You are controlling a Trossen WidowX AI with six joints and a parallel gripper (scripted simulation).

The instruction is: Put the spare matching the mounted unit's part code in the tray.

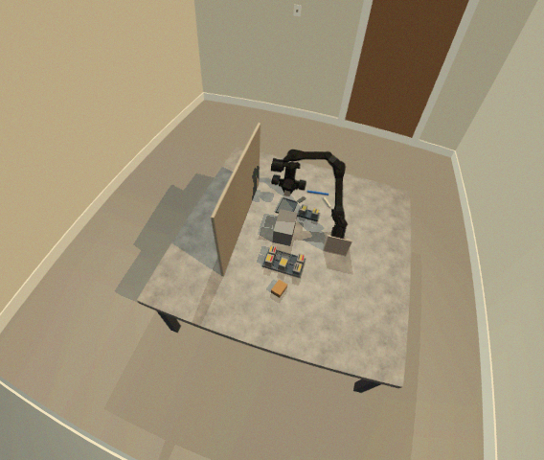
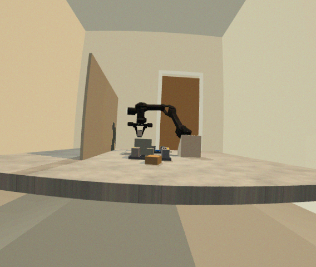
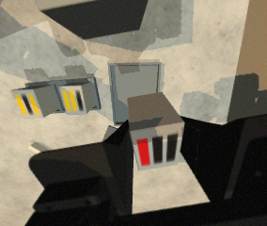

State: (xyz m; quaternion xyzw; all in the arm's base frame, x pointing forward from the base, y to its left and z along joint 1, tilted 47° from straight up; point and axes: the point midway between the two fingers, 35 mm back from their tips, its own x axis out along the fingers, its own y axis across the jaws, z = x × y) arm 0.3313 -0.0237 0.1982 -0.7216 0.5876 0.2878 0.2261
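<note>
Now: the grey tray 10 mm behind my gripper tip and 120 mm below it. From my gripper tip the other things lie so: dock: 140 mm behind, 120 mm below; grey spare: 30 mm above; grey mounted unit: 60 mm behind, 190 mm to the left, 70 mm below.
</note>
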